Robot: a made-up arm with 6 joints.
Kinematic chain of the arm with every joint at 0, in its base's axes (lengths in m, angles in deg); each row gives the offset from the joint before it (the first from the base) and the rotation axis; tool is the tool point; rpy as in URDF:
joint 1: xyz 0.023 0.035 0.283 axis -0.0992 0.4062 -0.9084
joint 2: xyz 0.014 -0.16 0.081 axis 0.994 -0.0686 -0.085
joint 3: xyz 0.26 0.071 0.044 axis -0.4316 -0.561 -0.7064
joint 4: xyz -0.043 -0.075 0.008 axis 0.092 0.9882 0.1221
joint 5: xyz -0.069 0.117 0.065 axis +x
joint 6: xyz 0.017 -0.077 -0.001 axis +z
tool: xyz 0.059 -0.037 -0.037 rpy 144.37 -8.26 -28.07
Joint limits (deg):
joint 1: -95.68..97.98
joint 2: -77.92..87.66
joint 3: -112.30..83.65
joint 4: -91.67..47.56
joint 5: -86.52..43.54
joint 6: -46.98..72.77
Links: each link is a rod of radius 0.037 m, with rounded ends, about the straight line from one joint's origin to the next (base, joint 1, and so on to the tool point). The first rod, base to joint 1, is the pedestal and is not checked.
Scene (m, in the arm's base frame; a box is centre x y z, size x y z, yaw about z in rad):
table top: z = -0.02
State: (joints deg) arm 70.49 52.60 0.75 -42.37 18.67 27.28
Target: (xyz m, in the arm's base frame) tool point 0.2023 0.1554 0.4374
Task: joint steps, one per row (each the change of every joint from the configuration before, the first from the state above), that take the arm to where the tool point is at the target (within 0.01 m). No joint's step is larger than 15 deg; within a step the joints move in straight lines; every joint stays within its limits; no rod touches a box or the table.
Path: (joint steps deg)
1: -14.17 -8.58 3.52 0.01 3.11 5.01
2: -14.16 -8.58 3.53 0.01 3.11 5.01
3: -14.17 -8.59 3.52 0.01 3.11 5.02
4: -14.17 -8.58 3.53 0.01 3.10 5.01
5: -14.16 -8.58 3.52 0.01 3.11 5.01
6: -14.17 -8.58 3.53 0.01 3.11 5.01
7: -14.17 -8.58 3.52 0.01 3.11 5.01
8: -14.16 -8.59 3.53 0.01 3.11 5.01

